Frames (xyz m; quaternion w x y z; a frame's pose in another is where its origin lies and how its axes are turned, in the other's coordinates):
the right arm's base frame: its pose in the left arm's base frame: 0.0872 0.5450 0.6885 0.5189 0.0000 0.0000 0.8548
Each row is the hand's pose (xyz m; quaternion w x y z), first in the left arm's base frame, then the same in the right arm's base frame.
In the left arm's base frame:
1: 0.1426 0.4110 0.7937 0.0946 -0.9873 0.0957 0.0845
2: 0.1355 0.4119 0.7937 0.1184 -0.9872 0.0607 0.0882
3: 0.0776 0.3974 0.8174 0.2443 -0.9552 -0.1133 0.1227
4: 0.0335 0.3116 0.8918 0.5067 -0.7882 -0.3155 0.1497
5: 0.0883 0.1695 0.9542 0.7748 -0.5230 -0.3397 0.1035
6: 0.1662 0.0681 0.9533 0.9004 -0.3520 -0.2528 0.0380
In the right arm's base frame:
1: -0.1444 0.0127 0.1052 0.1213 -0.4305 0.8936 -0.0370
2: -0.1404 0.0186 0.1052 0.1368 -0.4604 0.8754 -0.0554
3: -0.1265 0.0766 0.1289 0.2317 -0.5925 0.7577 -0.1452
4: -0.1823 0.1553 0.2033 0.3909 -0.6787 0.5101 -0.3555
5: -0.3336 0.1723 0.2657 0.4905 -0.5618 0.2708 -0.6086
6: -0.4595 0.1500 0.2648 0.4997 -0.3988 0.1697 -0.7500

